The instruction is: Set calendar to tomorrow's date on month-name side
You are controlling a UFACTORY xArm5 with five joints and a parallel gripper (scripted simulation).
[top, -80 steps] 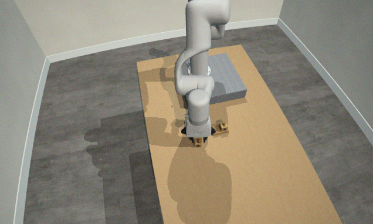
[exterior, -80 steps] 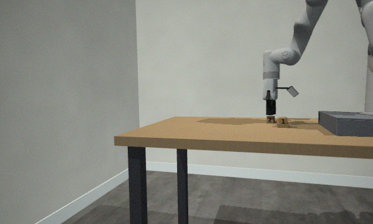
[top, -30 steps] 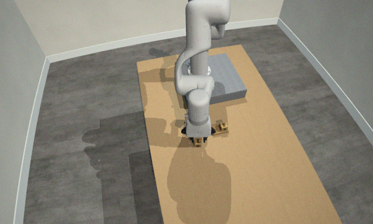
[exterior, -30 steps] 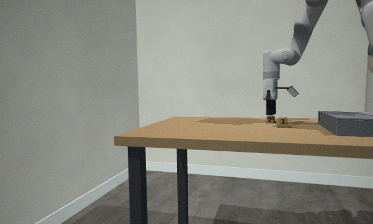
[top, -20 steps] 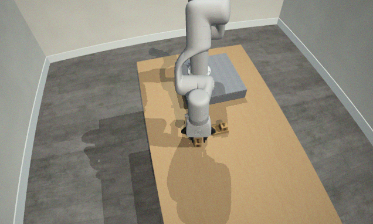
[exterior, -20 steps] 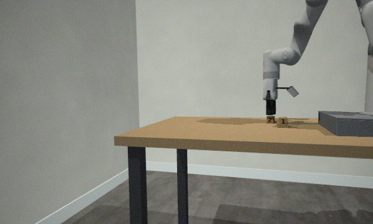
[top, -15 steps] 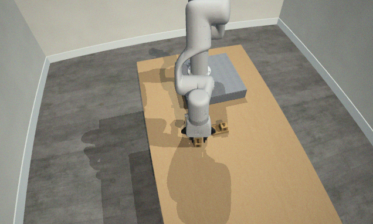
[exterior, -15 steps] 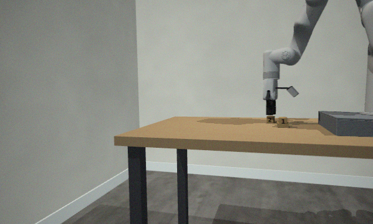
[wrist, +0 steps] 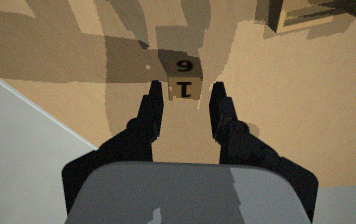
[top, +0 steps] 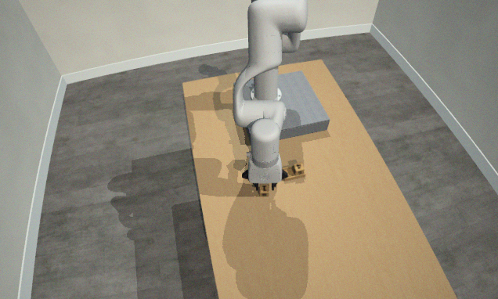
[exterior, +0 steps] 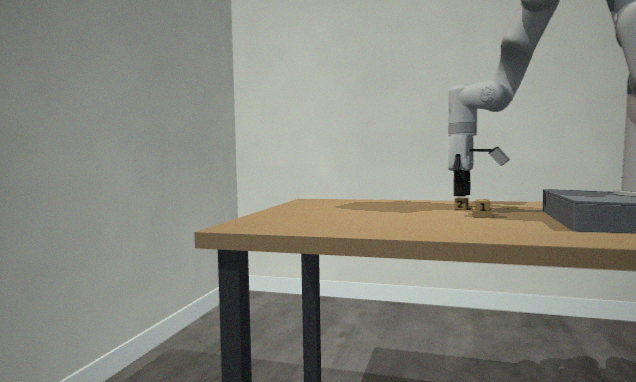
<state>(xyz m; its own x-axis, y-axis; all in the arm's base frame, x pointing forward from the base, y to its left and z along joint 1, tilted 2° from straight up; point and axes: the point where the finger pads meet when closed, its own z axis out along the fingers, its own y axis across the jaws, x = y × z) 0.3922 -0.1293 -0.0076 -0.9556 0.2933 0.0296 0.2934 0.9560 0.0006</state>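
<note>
Right now my hand is 40 mm above the wooden cube. The rest, counted from my hand: wooden tray: 120 mm to the left, 50 mm below, 40 mm behind.
</note>
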